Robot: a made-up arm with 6 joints.
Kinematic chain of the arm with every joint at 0, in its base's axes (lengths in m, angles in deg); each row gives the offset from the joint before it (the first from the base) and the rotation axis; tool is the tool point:
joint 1: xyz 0 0 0.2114 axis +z
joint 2: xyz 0 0.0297 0 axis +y
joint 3: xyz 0 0 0.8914 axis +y
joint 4: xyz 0 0 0.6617 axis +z
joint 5: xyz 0 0 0 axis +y
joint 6: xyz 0 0 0.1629 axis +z
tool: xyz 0 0 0
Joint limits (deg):
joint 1: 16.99..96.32
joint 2: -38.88..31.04
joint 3: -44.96..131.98
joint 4: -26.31..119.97
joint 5: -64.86..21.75
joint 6: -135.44..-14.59
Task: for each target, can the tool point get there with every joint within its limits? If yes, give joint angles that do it. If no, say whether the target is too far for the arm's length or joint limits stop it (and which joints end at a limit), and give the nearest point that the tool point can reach.
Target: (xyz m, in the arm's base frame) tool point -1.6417 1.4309 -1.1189
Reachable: no: too far | nearest point -0.1830 0.8342 0.2616 | short by 2.095 m
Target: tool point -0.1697 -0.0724 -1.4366
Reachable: no: joint limits stop it (at a limit: joint 1, joint 2, joint 3, joint 5) | nearest point -0.1073 0.6318 0.1801 | short by 1.765 m
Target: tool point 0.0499 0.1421 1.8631
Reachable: yes | joints 62.47 -9.04 30.71 27.18 -6.39 -81.87
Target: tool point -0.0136 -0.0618 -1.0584
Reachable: no: joint limits stop it (at a limit: joint 1, joint 2, joint 3, joint 5) | nearest point 0.6043 0.2107 0.1800 | short by 1.411 m
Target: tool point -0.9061 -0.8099 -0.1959
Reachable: no: joint limits stop it (at a limit: joint 2, joint 3, joint 5) | nearest point -0.9710 -0.8679 0.8371 | short by 1.037 m
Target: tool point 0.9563 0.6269 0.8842
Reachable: yes | joints 34.63 22.67 76.80 105.70 -21.44 -81.80
